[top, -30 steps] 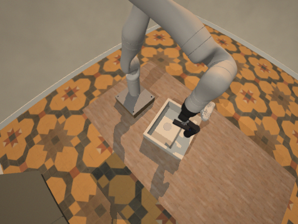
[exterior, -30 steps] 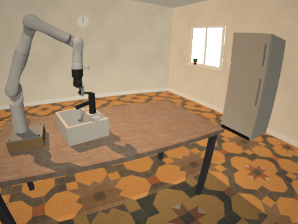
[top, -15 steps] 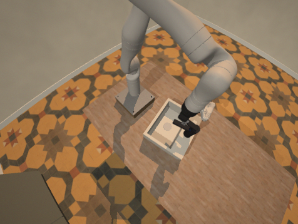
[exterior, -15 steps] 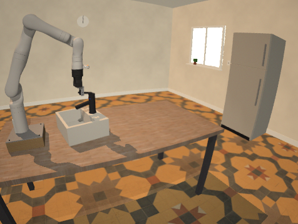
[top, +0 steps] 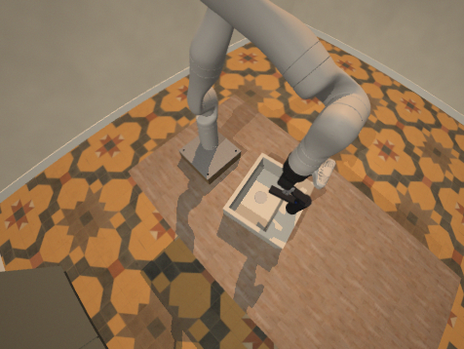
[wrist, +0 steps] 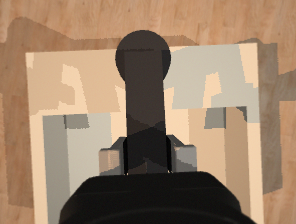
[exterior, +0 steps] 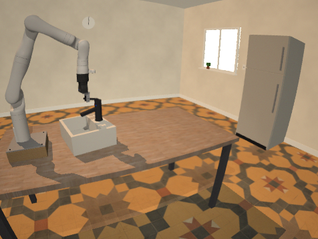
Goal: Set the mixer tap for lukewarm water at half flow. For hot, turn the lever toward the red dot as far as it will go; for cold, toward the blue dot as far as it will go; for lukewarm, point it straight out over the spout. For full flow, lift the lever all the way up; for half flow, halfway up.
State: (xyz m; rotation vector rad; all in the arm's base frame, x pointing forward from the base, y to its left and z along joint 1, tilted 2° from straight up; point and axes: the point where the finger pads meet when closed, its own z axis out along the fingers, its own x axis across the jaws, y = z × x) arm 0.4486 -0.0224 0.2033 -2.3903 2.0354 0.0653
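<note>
My gripper is now 3 cm short of the black lever. The rest, counted from my hand: sink basin 4 cm behind, 1 cm to the right, 24 cm below; black mixer tap 5 cm ahead, 1 cm to the left, 5 cm below.
</note>
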